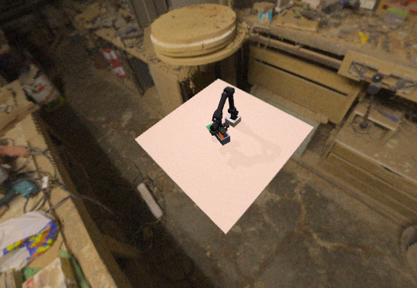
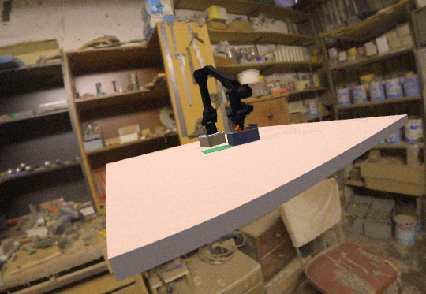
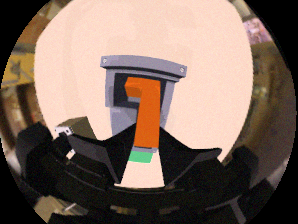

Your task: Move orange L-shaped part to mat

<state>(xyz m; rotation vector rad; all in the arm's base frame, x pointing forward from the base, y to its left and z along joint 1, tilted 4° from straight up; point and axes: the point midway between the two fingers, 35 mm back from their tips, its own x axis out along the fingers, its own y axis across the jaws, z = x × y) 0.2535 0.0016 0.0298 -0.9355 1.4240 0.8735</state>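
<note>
The green mat is 130 mm to the right of my gripper tip, 80 mm below it and 70 mm behind it. Round my gripper tip: orange L-shaped part (40 mm to the left, 30 mm below).
</note>
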